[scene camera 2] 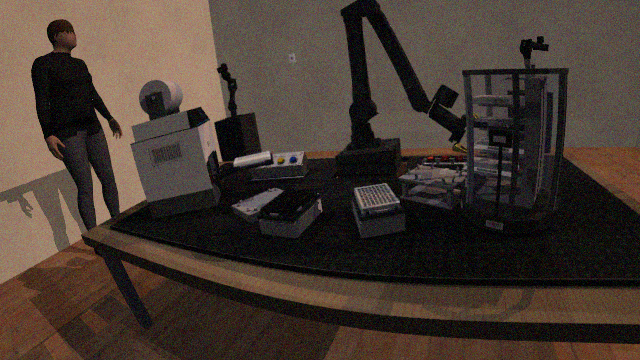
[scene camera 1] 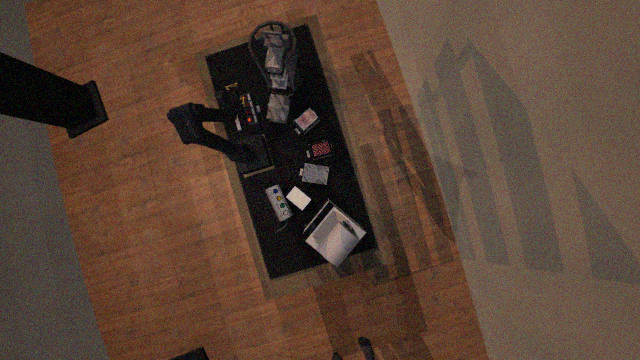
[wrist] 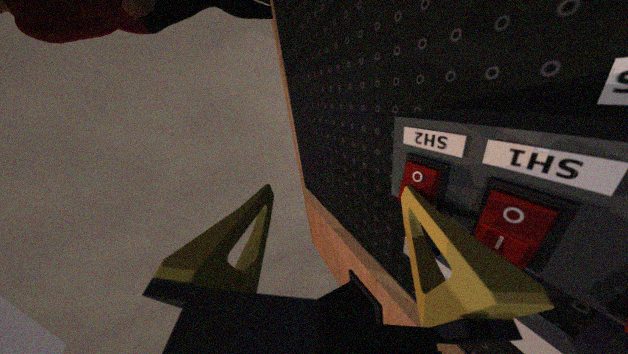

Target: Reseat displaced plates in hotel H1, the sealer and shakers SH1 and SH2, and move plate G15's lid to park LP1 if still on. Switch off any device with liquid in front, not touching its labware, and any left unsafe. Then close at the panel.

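Pixels of known places: gripper, fingertip midpoint: (scene camera 1: pixel 239 90) (wrist: pixel 334 190); arm's base, link origin: (scene camera 2: pixel 364 146) (scene camera 1: pixel 249 157).
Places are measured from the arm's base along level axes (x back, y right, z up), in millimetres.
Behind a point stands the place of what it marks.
My gripper (scene camera 1: pixel 237 93) {x -116, y -413, z 15 mm} (scene camera 2: pixel 467 132) (wrist: pixel 334 190) {x -116, y -413, z 15 mm} is open and empty; in the wrist view its right finger overlaps the red SH2 switch (wrist: pixel 419 175) {x -121, y -382, z -32 mm}, and contact is unclear. The red SH1 switch (wrist: pixel 515 216) {x -114, y -333, z -31 mm} is beside it. Both belong to the switch bank (scene camera 1: pixel 250 107) {x -116, y -322, z -36 mm} (scene camera 2: pixel 445 159) {x -112, y -285, z -33 mm}. The tall hotel rack (scene camera 2: pixel 468 140) {x -436, y -296, z 106 mm} holds several plates. One shaker-like box (scene camera 2: pixel 378 223) {x -498, y -91, z -47 mm} carries a pale well plate (scene camera 2: pixel 376 196) {x -436, y -83, z -11 mm}; another (scene camera 2: pixel 287 225) {x -509, y 111, z -44 mm} has a black top. The white sealer-like machine (scene camera 1: pixel 335 242) {x -302, y 579, z 370 mm} (scene camera 2: pixel 172 172) {x -400, y 541, z 71 mm} is at the other end. G15's lid and LP1 cannot be identified.
The button panel (scene camera 1: pixel 274 191) {x -59, y 257, z -7 mm} (scene camera 2: pixel 277 171) {x -75, y 325, z -53 mm} lies near a white block (scene camera 1: pixel 298 198) {x -186, y 357, z 40 mm} (scene camera 2: pixel 252 159) {x -217, y 337, z 39 mm}. A flat grey device (scene camera 1: pixel 315 174) {x -336, y 261, z -56 mm} (scene camera 2: pixel 252 204) {x -368, y 280, z -55 mm} is beside the black-topped box. A low tiered stand (scene camera 1: pixel 278 107) {x -294, y -226, z -21 mm} (scene camera 2: pixel 435 175) {x -293, y -232, z -20 mm} is beside the hotel. A person (scene camera 2: pixel 65 95) stands beyond the table.
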